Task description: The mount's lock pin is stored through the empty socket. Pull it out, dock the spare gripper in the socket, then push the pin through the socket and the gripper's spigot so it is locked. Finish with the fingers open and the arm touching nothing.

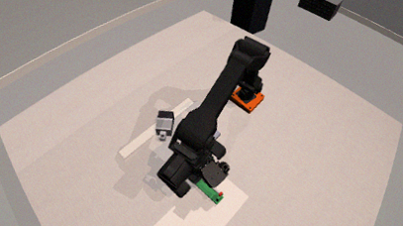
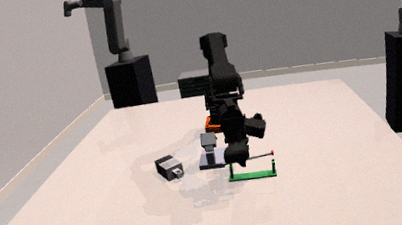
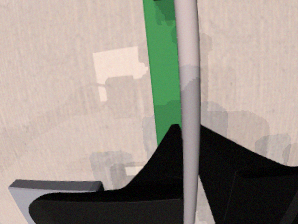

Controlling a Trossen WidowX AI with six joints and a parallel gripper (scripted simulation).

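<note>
Now: the green pin rest 1 cm behind my gripper tip, 2 cm to the left of it and 2 cm below it. Round my gripper tip: spare gripper: 2 cm behind, 23 cm to the right, 2 cm below; then grey mount: 9 cm behind, 12 cm to the right, 1 cm above.
</note>
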